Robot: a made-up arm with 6 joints.
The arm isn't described. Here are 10 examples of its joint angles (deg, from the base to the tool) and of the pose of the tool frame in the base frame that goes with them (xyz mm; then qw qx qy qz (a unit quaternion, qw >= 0)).
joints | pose
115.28 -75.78 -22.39 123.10 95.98 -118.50 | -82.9 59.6 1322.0 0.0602 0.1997 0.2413 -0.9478
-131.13 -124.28 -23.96 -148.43 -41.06 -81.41 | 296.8 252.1 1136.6 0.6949 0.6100 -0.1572 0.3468
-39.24 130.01 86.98 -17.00 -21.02 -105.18 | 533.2 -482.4 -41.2 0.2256 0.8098 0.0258 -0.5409
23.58 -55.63 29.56 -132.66 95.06 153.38 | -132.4 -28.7 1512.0 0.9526 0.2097 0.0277 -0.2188
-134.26 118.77 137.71 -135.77 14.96 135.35 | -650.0 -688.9 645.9 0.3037 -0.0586 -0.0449 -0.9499
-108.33 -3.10 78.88 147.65 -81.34 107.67 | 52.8 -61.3 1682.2 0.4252 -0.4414 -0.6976 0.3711
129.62 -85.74 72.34 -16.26 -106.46 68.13 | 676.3 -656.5 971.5 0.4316 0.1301 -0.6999 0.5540
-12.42 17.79 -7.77 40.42 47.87 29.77 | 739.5 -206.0 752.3 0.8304 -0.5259 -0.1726 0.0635
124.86 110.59 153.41 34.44 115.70 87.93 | -378.3 659.0 1034.1 0.4481 0.5704 -0.6306 -0.2759
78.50 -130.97 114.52 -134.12 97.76 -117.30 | -126.0 -578.1 -151.9 0.6465 0.6112 -0.4381 -0.1287
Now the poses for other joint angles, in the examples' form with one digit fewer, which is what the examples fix.
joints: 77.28 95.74 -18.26 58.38 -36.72 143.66
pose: 44 115 -31 0.789 0.240 0.225 -0.518
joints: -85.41 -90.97 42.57 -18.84 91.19 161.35
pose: -123 805 1141 0.538 -0.151 0.419 0.715
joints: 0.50 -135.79 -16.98 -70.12 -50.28 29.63
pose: -472 -25 1066 0.666 -0.118 -0.592 0.438
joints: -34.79 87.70 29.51 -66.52 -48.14 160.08
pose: 522 -387 60 0.791 -0.332 0.275 0.434
